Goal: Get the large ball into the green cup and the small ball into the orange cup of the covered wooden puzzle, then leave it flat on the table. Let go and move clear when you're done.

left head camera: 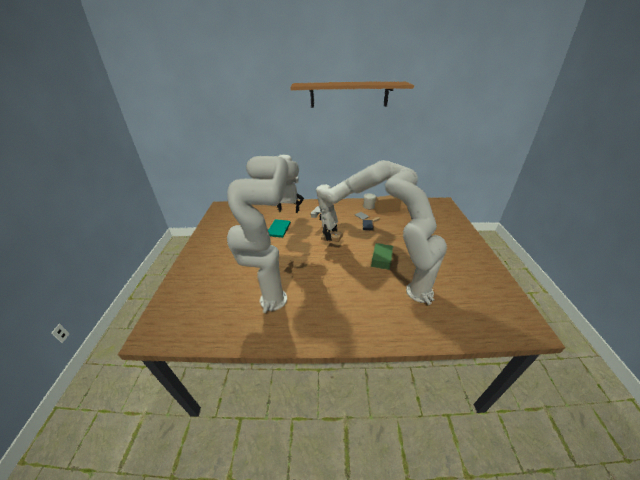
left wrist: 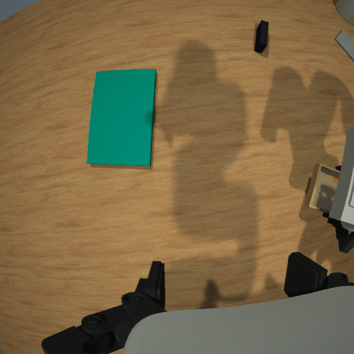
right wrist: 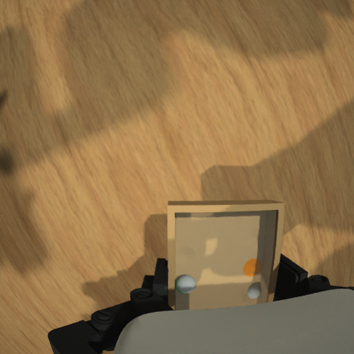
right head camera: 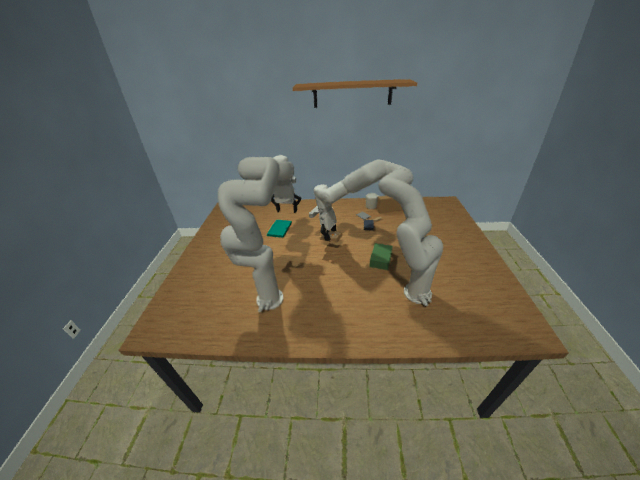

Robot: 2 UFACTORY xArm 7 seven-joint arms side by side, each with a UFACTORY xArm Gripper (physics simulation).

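Places are measured from the left arm's base along level axes (x left, y back, z up), in centimetres.
Where they show: left gripper, fingertip midpoint: (left head camera: 288, 211) (right head camera: 287, 211); right gripper, fingertip midpoint: (left head camera: 332, 236) (right head camera: 331, 236); left arm's base, link origin: (left head camera: 273, 299) (right head camera: 270, 299); right arm's base, link origin: (left head camera: 419, 292) (right head camera: 417, 293).
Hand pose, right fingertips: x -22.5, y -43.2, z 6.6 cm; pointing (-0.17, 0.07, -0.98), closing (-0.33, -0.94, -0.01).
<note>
Things, the pixels of their centre, and the offset from my right fingertips.
- teal flat block, body centre: (left head camera: 278, 228) (right head camera: 279, 228) dx +35.2, dy -13.2, dz -5.9 cm
- green block, body centre: (right head camera: 381, 256) (left head camera: 382, 255) dx -27.9, dy +8.6, dz -4.2 cm
- dark blue object, body centre: (right head camera: 368, 224) (left head camera: 367, 224) dx -20.2, dy -22.7, dz -5.7 cm
- white cylinder, body centre: (right head camera: 373, 200) (left head camera: 370, 200) dx -22.1, dy -48.5, dz -2.3 cm
- brown box, body centre: (right head camera: 390, 203) (left head camera: 388, 204) dx -33.8, dy -43.3, dz -1.3 cm
The wooden puzzle (right wrist: 226, 206) (left wrist: 313, 187) is a shallow tray held between the fingers of my right gripper (right wrist: 220, 277) (left head camera: 329, 235) (right head camera: 327, 233), above the table. In the right wrist view the large ball (right wrist: 186, 284) sits at the left wall, over the green cup (right wrist: 177, 285), with a thin green edge showing beside it. The small ball (right wrist: 254, 292) lies just below the orange cup (right wrist: 252, 267), outside it. The puzzle's near edge is hidden by the gripper body. My left gripper (left wrist: 228, 278) (left head camera: 288, 208) (right head camera: 286, 208) is open and empty, high above the table.
A teal flat block (left wrist: 122, 118) (left head camera: 279, 227) (right head camera: 279, 228) lies on the left. A green block (left head camera: 382, 256) (right head camera: 381, 256) stands near the right arm. A dark blue object (left head camera: 367, 225), a white cylinder (left head camera: 369, 201) and a brown box (left head camera: 388, 204) stand farther back. A black block (left wrist: 261, 36) lies near the teal one.
</note>
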